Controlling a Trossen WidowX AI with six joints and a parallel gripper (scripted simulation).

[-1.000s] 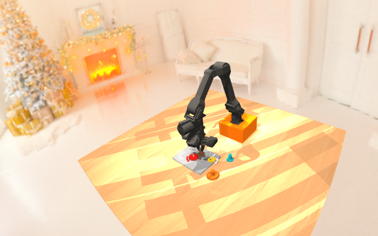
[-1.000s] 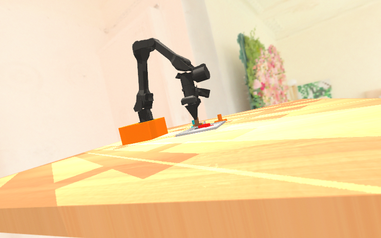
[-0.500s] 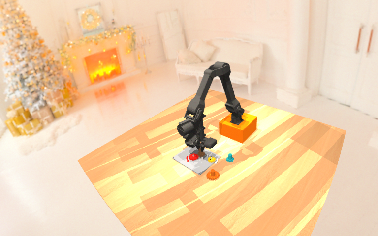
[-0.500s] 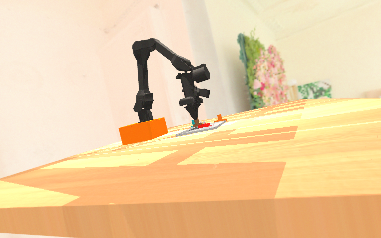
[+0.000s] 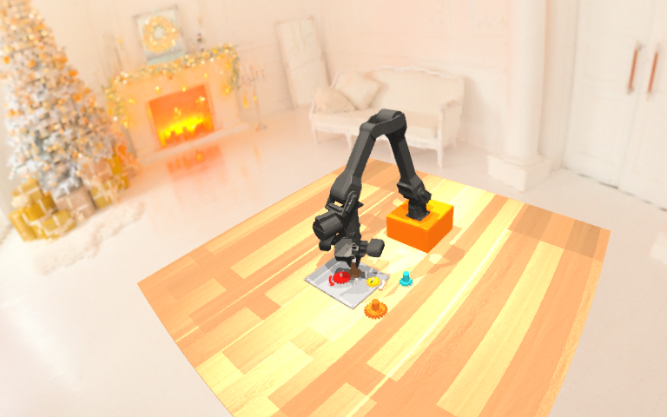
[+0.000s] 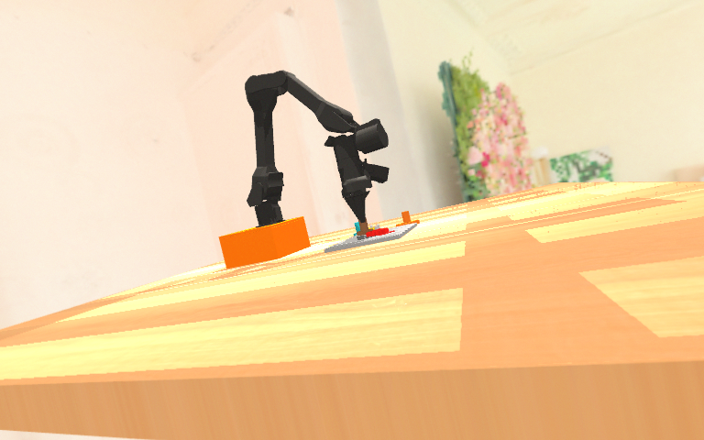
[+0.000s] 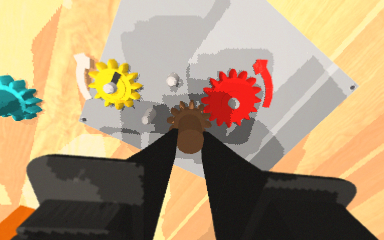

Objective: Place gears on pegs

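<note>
Now: gripper tip 10 mm above the small brown gear. Also, from my gripper tip: curved red arrow 70 mm ahead, 40 mm to the right, 30 mm below; then red gear 40 mm ahead, 20 mm to the right, 30 mm below; then yellow gear 10 mm behind, 70 mm to the left, 30 mm below.
</note>
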